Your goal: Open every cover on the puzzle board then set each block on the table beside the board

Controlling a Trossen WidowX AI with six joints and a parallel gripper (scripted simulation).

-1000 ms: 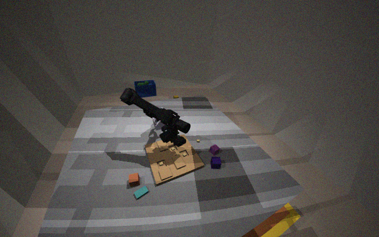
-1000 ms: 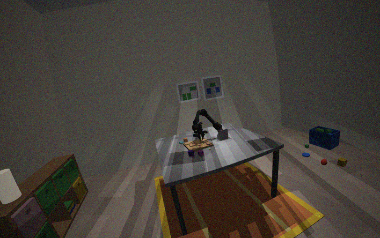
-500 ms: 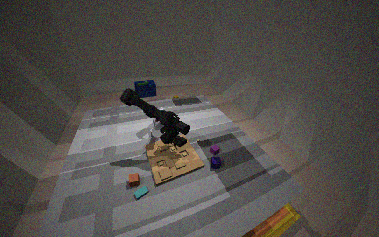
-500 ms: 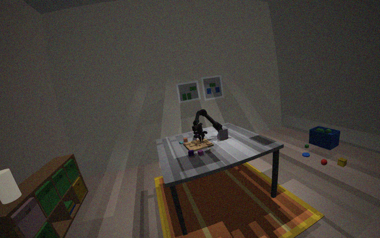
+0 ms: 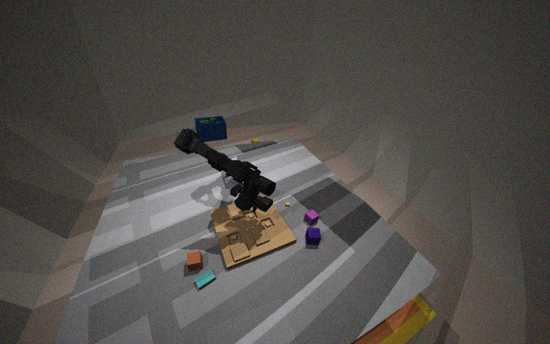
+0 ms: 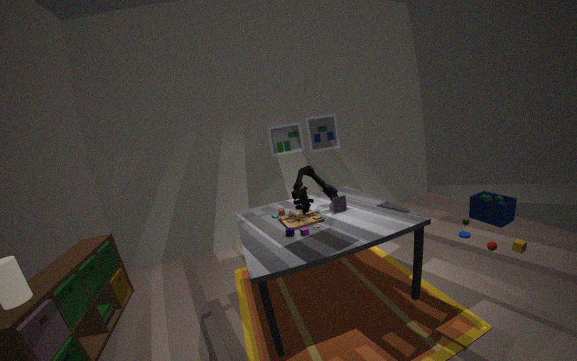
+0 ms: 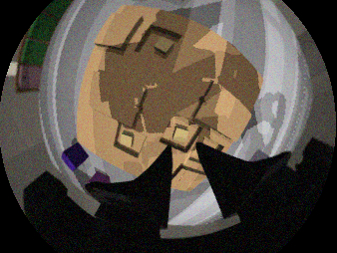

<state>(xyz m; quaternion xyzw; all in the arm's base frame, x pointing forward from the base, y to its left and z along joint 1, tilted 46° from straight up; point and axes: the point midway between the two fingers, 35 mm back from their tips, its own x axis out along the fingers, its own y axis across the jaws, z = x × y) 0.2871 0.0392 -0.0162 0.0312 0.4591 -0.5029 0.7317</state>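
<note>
My gripper tip is now 5 cm short of the tan puzzle board, 1 cm to the left of it and 3 cm above it. Round my gripper tip: magenta block (9 cm ahead, 27 cm to the left, 3 cm below); orange block (16 cm ahead, 25 cm to the right, 3 cm below); purple block (19 cm ahead, 22 cm to the left, 3 cm below).
</note>
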